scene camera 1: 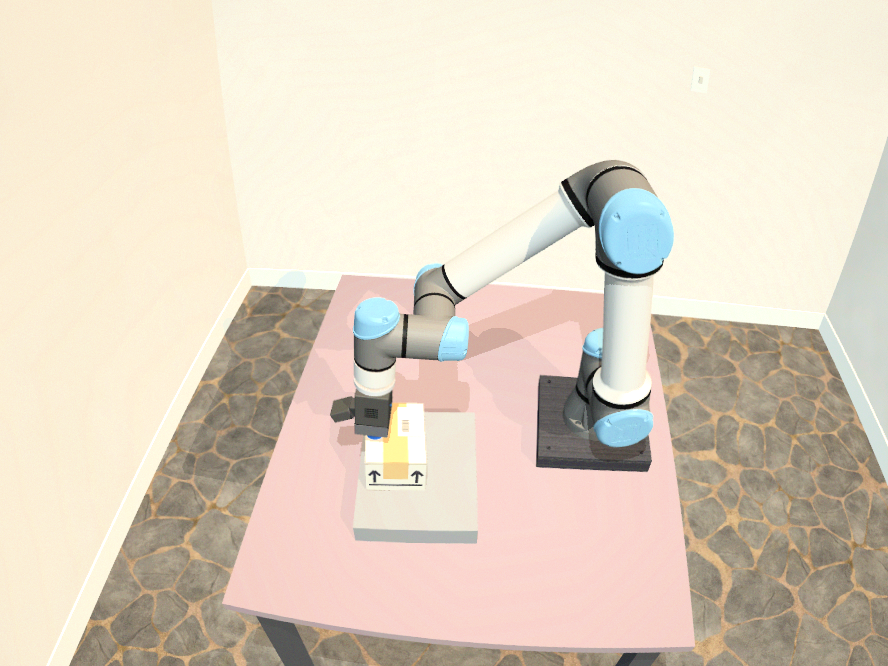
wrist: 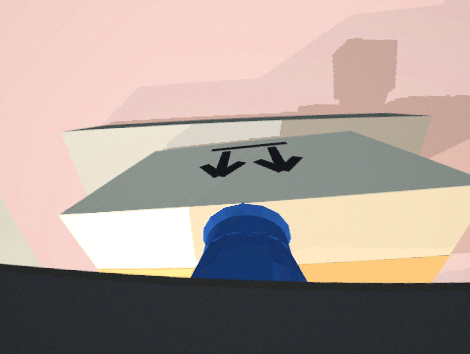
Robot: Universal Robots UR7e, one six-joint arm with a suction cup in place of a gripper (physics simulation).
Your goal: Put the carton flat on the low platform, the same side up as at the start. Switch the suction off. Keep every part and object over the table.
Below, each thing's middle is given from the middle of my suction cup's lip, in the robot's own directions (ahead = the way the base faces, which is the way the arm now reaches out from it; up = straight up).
The white carton [scene camera 1: 398, 462] is 4 cm behind my suction cup, 1 cm to the right of it and 6 cm below it. Also, from my suction cup: low grey platform [scene camera 1: 445, 512] 8 cm behind, 1 cm to the left, 13 cm below.
